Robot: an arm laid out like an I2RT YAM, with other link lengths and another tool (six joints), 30 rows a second.
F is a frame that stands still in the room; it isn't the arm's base.
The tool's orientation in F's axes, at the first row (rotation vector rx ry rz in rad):
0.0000 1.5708 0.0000
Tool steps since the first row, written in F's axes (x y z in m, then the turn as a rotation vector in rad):
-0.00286 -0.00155 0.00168 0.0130 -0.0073 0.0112
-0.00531 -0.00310 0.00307 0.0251 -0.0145 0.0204
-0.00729 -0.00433 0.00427 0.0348 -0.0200 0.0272
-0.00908 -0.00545 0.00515 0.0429 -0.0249 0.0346
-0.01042 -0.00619 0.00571 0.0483 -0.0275 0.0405
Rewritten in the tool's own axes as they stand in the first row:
-0.00168 -0.00155 -0.00286 -0.0112 -0.0073 0.0130
-0.00307 -0.00310 -0.00531 -0.0204 -0.0145 0.0251
-0.00427 -0.00433 -0.00729 -0.0272 -0.0200 0.0348
-0.00515 -0.00545 -0.00908 -0.0346 -0.0249 0.0429
-0.00571 -0.00619 -0.01042 -0.0405 -0.0275 0.0483

